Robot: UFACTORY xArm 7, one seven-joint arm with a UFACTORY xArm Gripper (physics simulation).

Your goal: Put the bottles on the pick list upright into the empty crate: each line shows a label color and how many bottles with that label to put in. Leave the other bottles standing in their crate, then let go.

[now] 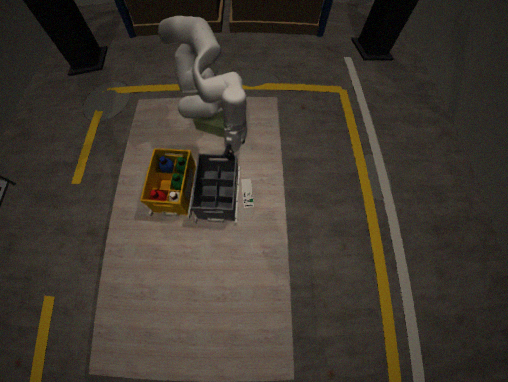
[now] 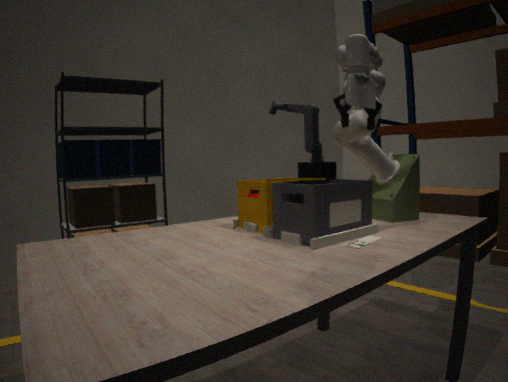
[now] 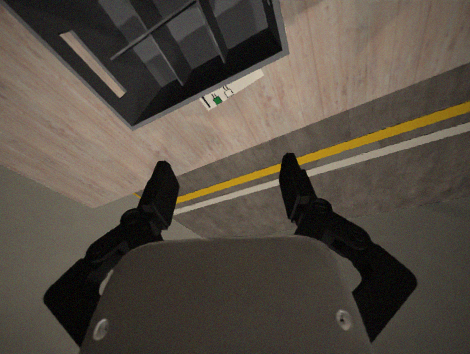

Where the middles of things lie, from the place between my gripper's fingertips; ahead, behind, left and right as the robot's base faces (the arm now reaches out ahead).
I see the pick list [image 3: 211, 100] 50 mm ahead of my hand, 40 mm to the left of it and 340 mm below it.
